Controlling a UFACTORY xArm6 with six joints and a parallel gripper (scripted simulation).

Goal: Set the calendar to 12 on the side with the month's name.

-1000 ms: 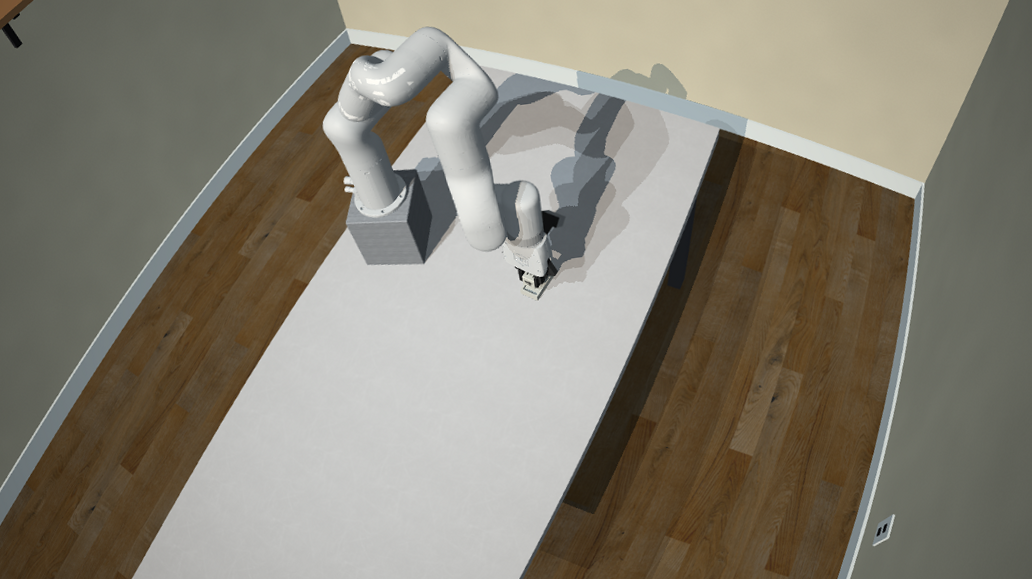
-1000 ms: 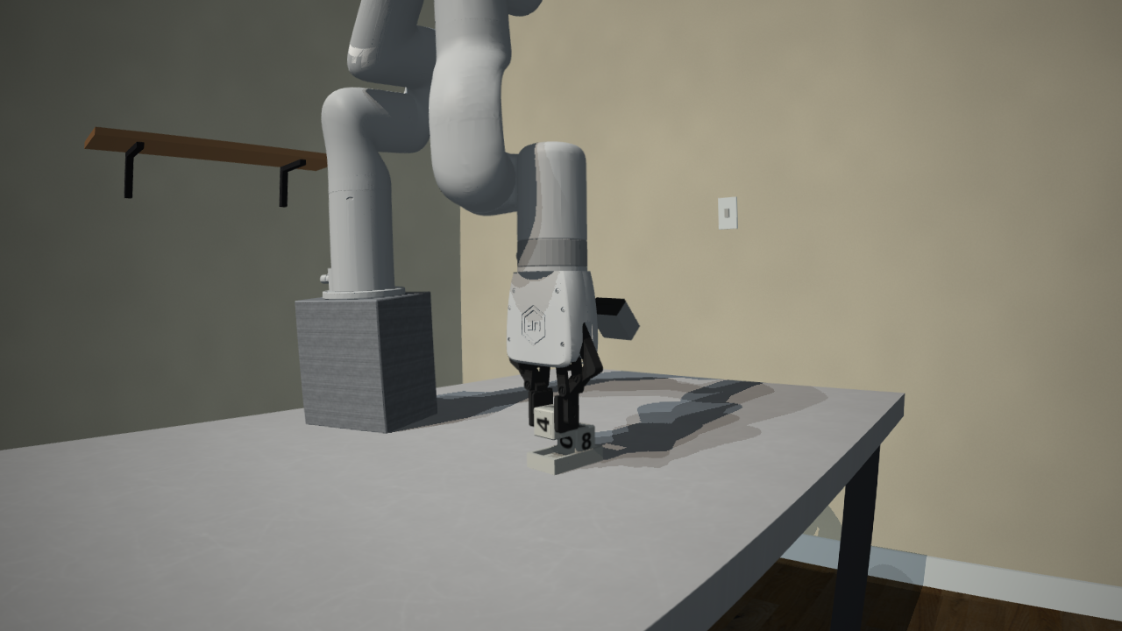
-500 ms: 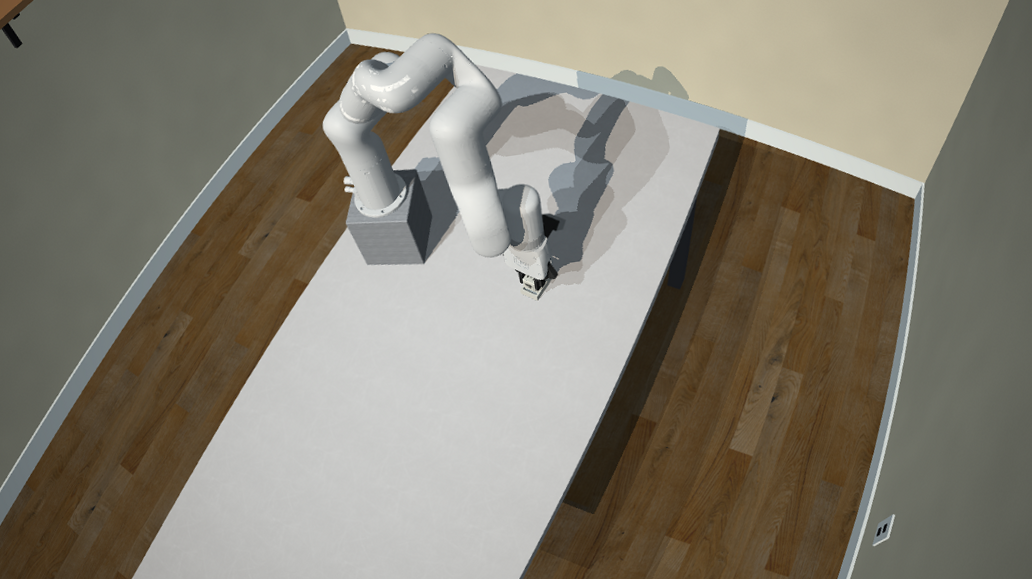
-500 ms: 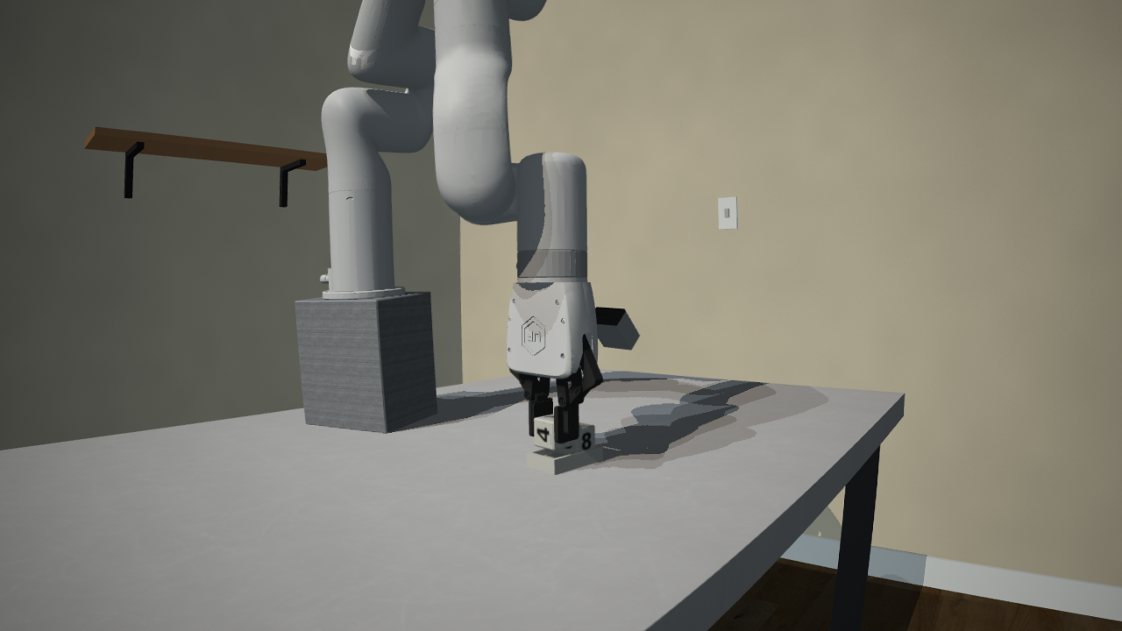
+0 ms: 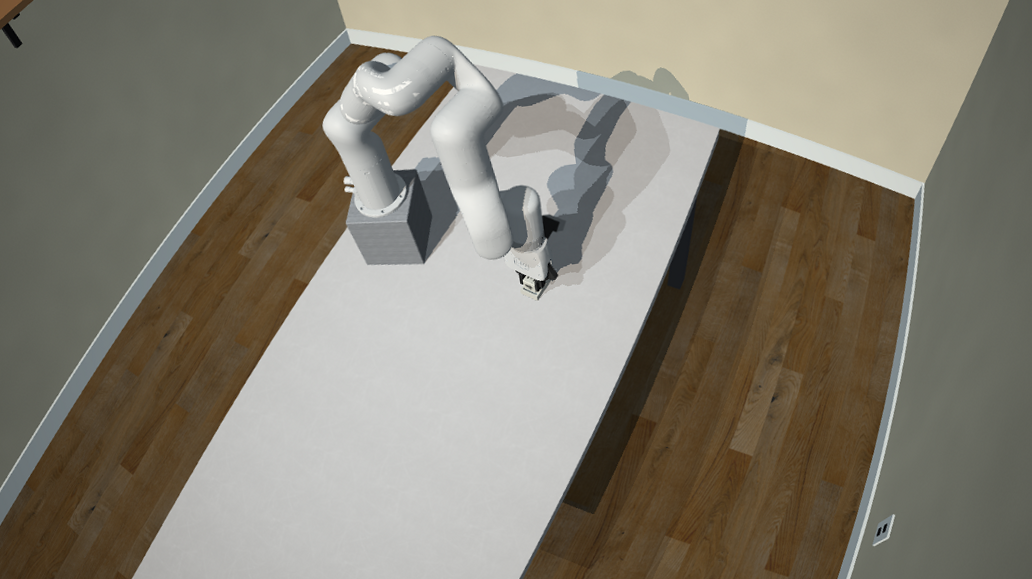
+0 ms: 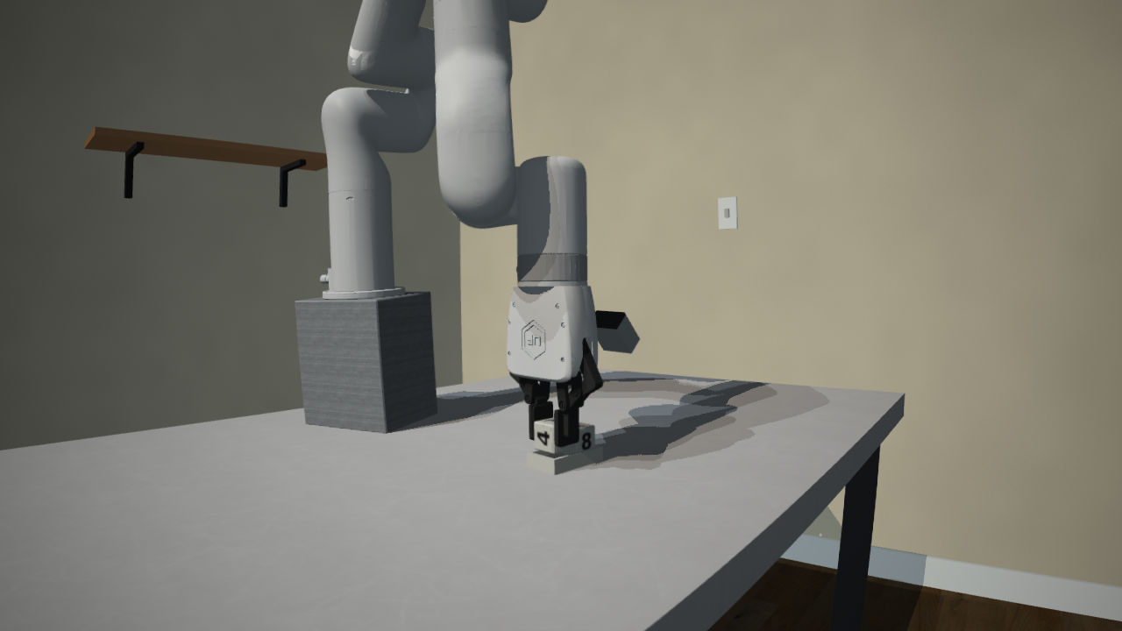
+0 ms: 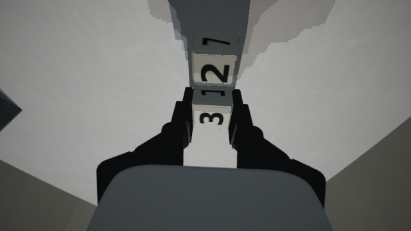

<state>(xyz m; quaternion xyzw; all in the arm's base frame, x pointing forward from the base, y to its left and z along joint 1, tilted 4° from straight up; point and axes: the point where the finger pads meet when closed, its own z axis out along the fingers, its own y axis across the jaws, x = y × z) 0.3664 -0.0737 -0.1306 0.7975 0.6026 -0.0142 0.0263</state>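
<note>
Now: hand 4 cm above the calendar tray and 2 cm to the right of it.
</note>
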